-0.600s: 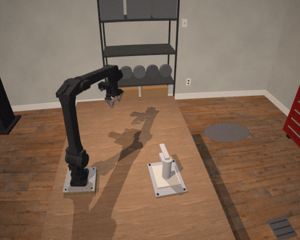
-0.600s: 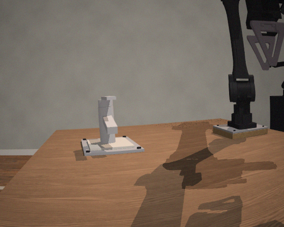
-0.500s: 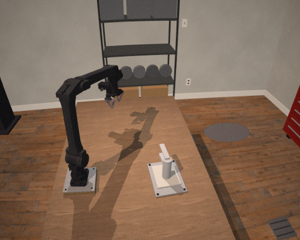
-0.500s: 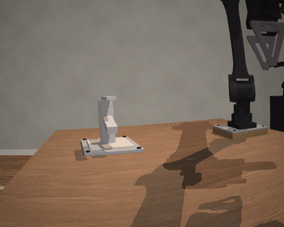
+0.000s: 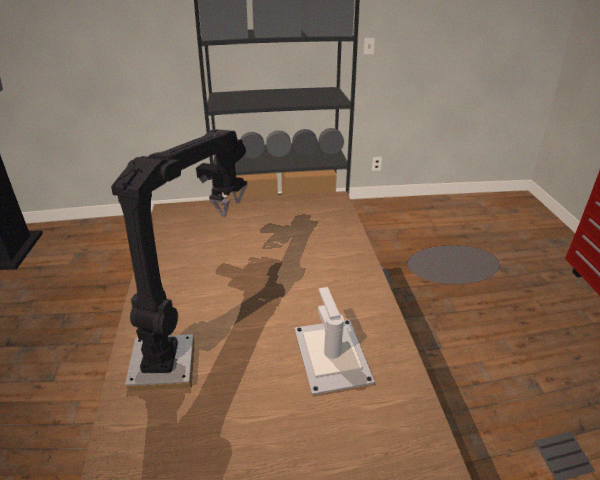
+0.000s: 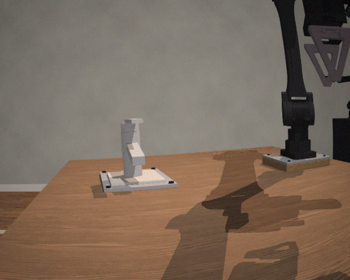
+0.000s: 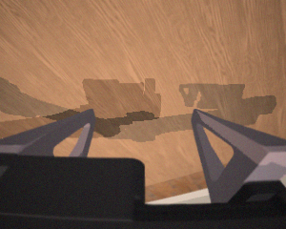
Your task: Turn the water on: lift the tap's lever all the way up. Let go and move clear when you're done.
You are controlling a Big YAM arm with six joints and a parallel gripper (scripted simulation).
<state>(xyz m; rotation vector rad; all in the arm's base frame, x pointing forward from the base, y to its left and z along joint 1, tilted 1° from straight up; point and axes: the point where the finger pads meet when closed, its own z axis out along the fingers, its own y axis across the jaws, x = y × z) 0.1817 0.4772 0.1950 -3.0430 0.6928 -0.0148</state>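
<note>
Right now my hand is 29 cm short of the lever, 42 cm to the left of it and 6 cm above it. From my hand the other things lie so: white tap (29 cm ahead, 44 cm to the right, 11 cm below).
</note>
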